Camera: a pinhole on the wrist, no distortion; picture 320 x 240 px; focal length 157.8 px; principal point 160.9 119.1 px. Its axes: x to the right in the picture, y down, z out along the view. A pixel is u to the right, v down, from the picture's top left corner.
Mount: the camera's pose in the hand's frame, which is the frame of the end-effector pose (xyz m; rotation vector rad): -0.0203 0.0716 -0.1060 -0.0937 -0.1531 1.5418
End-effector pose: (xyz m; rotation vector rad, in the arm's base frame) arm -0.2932 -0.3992 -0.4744 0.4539 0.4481 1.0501
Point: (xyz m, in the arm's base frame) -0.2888 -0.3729 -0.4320
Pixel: 121.0 44.9
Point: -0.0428 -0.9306 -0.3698
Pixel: 24.0 213.6
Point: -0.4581 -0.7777 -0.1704
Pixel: outside the picture
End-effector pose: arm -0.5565 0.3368 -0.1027 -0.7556 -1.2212 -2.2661
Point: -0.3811 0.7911 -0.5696
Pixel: outside the picture
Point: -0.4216 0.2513 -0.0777
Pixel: 297.4 198.9
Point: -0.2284 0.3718 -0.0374
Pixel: 254.0 207.1
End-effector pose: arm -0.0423 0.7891 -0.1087 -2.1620 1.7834 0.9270
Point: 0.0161 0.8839 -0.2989
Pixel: 57.2 59.6
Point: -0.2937 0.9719 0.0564
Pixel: outside the picture
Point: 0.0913 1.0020 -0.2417
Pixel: 12.8 127.5
